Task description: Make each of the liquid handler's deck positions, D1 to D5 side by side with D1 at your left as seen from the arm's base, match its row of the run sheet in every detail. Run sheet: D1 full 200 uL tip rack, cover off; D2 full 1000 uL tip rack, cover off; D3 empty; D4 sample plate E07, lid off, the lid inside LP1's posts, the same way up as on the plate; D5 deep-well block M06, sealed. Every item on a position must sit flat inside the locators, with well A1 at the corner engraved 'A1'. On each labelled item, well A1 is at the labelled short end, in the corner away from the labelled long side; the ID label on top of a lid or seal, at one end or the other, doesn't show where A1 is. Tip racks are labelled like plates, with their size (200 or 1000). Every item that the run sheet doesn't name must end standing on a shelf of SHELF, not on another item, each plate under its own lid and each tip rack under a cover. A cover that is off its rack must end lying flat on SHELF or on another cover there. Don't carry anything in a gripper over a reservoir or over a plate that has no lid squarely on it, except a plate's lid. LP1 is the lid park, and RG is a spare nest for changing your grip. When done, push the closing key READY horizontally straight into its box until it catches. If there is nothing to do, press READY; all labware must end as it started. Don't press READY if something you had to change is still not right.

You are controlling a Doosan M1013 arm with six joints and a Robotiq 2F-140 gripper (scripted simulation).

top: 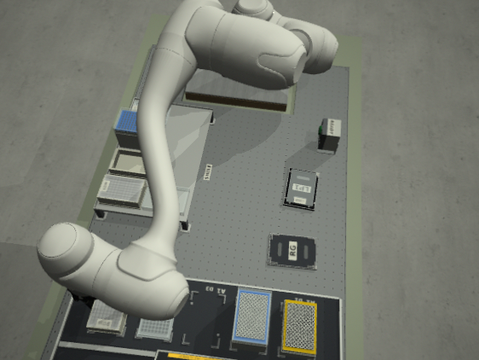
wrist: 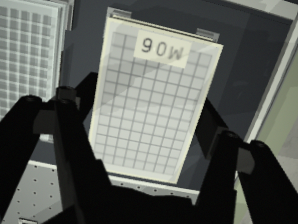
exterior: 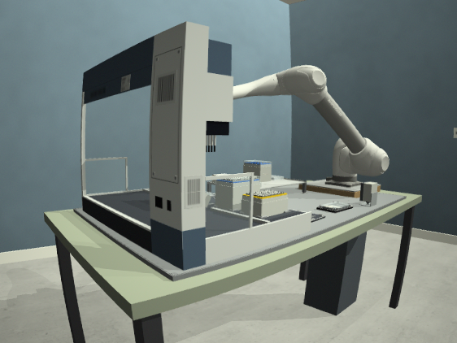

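My hand is 1 cm above the deep-well block M06. Round my hand: blue-rimmed tip rack 37 cm to the left, 4 cm above, 2 cm behind; then beige trough 45 cm behind, 7 cm to the right, 2 cm below; then clear sample plate 12 cm to the left, 2 cm below.
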